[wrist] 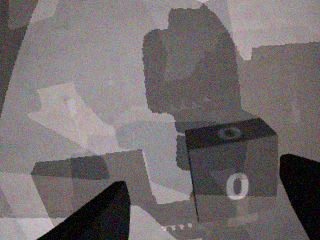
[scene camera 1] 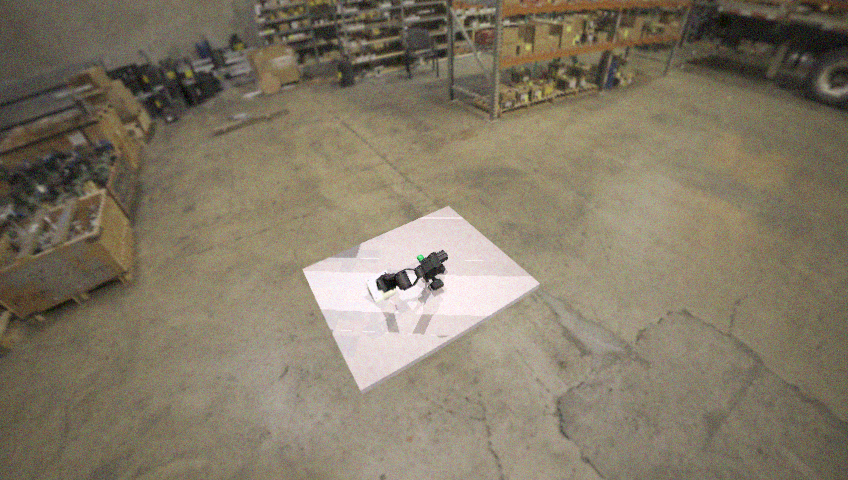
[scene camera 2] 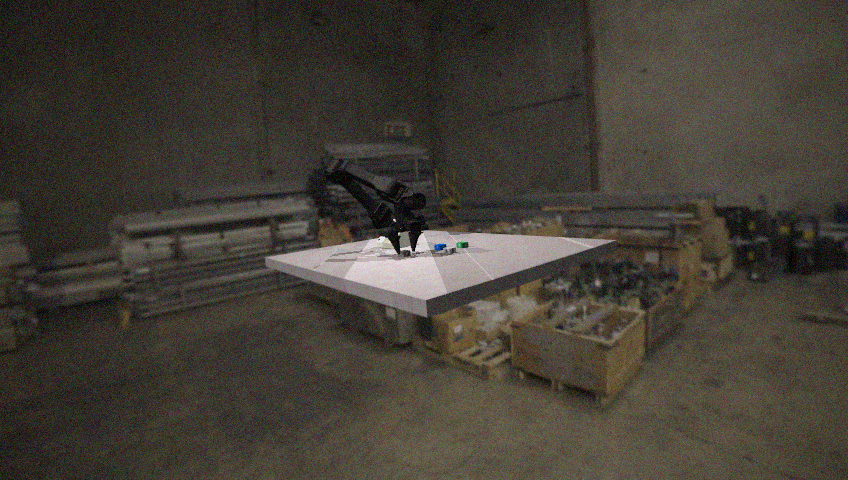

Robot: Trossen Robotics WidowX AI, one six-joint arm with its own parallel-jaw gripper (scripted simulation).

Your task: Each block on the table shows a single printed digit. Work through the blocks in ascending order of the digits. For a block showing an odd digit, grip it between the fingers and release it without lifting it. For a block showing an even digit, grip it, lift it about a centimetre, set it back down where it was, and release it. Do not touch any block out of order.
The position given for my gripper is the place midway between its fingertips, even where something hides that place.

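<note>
Scene camera 2 gives me my gripper [scene camera 2: 406,252], open. The wrist view shows the gripper too [wrist: 205,179], and it holds nothing.
</note>
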